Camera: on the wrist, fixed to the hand. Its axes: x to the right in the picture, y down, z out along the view.
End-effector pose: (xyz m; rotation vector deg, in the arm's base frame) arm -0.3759 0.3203 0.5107 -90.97 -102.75 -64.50
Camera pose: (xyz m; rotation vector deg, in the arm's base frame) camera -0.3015 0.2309 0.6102 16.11 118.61 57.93
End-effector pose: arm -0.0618 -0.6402 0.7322 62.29 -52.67 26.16
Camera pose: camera -0.0775 -0.4955 0.7798 70.37 -25.38 -74.56
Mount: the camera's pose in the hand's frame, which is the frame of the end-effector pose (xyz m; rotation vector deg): 0.0144 0.0990 -0.1159 -23.82 -35.65 -85.93
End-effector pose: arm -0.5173 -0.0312 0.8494 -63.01 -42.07 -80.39
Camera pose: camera -0.4431 -0.1573 0.8044 60.49 91.53 114.00
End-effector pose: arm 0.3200 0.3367 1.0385 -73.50 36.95 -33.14
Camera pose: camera 0.2502 0.2671 0.9213 -120.72 -52.23 -67.17
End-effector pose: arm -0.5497 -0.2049 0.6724 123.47 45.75 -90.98
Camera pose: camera -0.3978 -0.2119 0.6899 -23.64 -131.61 113.76
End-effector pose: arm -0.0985 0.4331 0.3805 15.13 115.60 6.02
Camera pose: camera -0.1944 0.5375 0.4384 -74.91 63.51 -25.48
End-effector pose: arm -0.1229 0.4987 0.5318 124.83 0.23 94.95
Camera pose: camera -0.2492 0.4472 0.6013 83.49 45.77 6.23
